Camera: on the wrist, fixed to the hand. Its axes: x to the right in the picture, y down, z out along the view.
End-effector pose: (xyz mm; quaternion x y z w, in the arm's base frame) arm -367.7 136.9 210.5 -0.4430 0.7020 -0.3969 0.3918
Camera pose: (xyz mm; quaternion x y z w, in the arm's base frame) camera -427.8 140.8 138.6 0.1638 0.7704 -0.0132 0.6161
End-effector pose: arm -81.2 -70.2 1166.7 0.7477 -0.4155 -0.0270 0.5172
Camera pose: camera -99.7 -78.1 1258.3 0.2648 -0.8491 0.3126 0.3333
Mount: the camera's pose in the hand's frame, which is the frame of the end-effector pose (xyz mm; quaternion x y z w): 28.7 84.8 -27.8 0.0406 -0.0598 0.6956 0.7148
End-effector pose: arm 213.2 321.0 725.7 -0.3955 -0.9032 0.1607 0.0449
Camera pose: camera 258.7 402.9 723.0 0.8995 0.3666 -0.2064 0.1176
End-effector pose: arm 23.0 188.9 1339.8 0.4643 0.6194 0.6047 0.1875
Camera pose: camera 16.2 182.2 1433.0 -0.8065 -0.1331 -0.5097 0.2684
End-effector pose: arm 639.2 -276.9 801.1 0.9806 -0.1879 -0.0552 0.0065
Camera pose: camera 637.6 -366.5 828.5 -0.5672 0.8190 0.0859 0.0080
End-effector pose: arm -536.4 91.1 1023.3 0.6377 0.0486 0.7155 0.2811
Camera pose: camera -592.2 41.5 1079.9 -0.5438 0.3966 -0.6669 0.3198
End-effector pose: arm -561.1 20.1 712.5 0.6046 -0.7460 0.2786 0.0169
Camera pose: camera -654.8 16.2 712.8 0.0694 0.9435 -0.2050 0.2509
